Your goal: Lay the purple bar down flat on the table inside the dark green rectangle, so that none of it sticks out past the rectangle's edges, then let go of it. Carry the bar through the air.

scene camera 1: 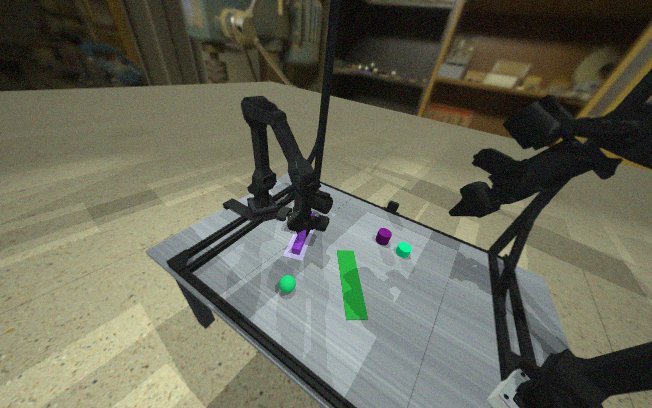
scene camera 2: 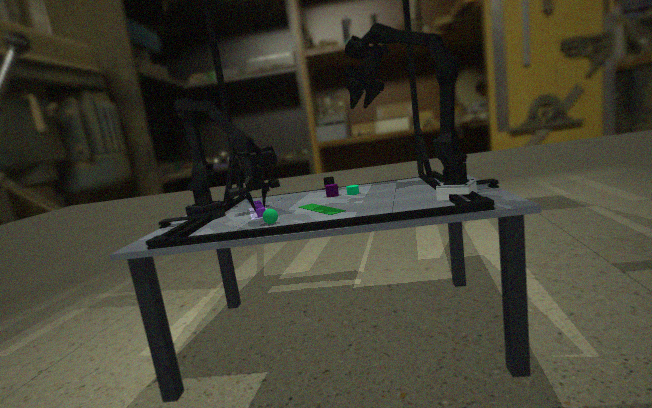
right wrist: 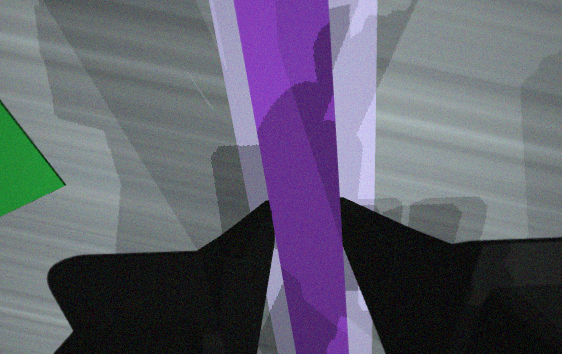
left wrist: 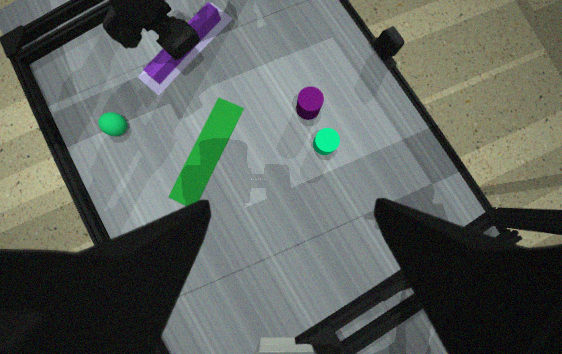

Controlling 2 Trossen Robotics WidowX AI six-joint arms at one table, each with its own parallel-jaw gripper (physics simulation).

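Places are measured from the left arm's base along level axes (x left, y ahead, z down), in millimetres.
Where they show: left gripper, fingertip midpoint: (scene camera 1: 461, 209) (scene camera 2: 358, 108) (left wrist: 292, 206); right gripper, fingertip midpoint: (scene camera 1: 302, 235) (right wrist: 304, 207); left arm's base at its link origin: (scene camera 2: 456, 182); right arm's base at its link origin: (scene camera 1: 262, 202) (scene camera 2: 203, 203).
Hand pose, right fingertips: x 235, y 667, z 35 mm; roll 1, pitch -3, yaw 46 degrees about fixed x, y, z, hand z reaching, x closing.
Each offset is from my right fingertips to the centre of the thing. "spot": to the spot under its first point.
The purple bar @(dx -12, dy +16, dz -2 mm) (scene camera 1: 299, 243) (left wrist: 159, 67) (right wrist: 300, 150) lies along the pale lavender rectangle @(spot: dx +61, dy -70, dz +11 mm) (scene camera 1: 294, 255) (left wrist: 160, 87) (right wrist: 367, 170); I cannot tell if it touches the table. My right gripper (scene camera 2: 261, 207) (right wrist: 304, 207) is shut on the purple bar, one finger against each long side; the gripper hides the bar's middle in the left wrist view. The dark green rectangle @(spot: dx -62, dy -260, dz +11 mm) (scene camera 1: 353, 287) (scene camera 2: 321, 209) (left wrist: 207, 150) lies flat nearby, apart from the bar; its corner shows in the right wrist view (right wrist: 20, 175). My left gripper (scene camera 1: 462, 186) (scene camera 2: 360, 106) (left wrist: 292, 206) is open, high above the table.
A green ball @(dx +127, dy -176, dz -12 mm) (scene camera 1: 287, 284) (scene camera 2: 270, 216) (left wrist: 113, 124) is near the bar's near end. A dark purple cylinder @(dx -292, dy -138, dz -11 mm) (scene camera 1: 384, 236) (scene camera 2: 332, 190) (left wrist: 310, 102) and a turquoise cylinder @(dx -325, dy -219, dz -4 mm) (scene camera 1: 403, 250) (scene camera 2: 353, 190) (left wrist: 327, 141) stand beyond the green rectangle. Black rails edge the table.
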